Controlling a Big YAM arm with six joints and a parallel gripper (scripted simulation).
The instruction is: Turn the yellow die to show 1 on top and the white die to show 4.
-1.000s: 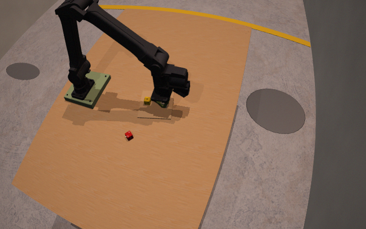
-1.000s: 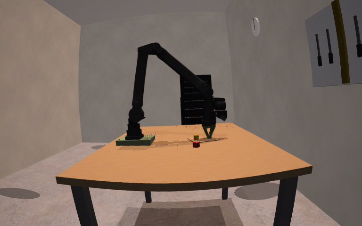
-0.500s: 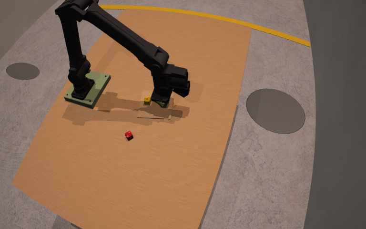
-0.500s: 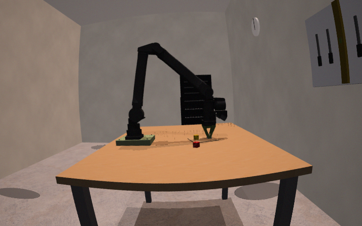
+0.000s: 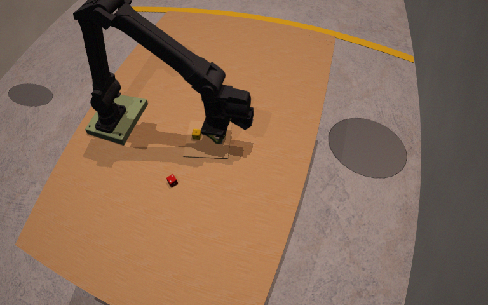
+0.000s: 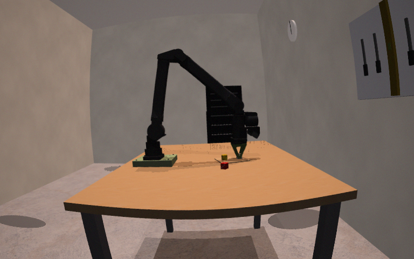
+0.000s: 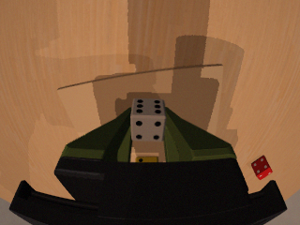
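My gripper is now right at the white die. Round my hand: yellow die (7 cm behind, 1 cm to the right); tan mat (4 cm behind, 1 cm below); red die (8 cm behind, 18 cm to the right).
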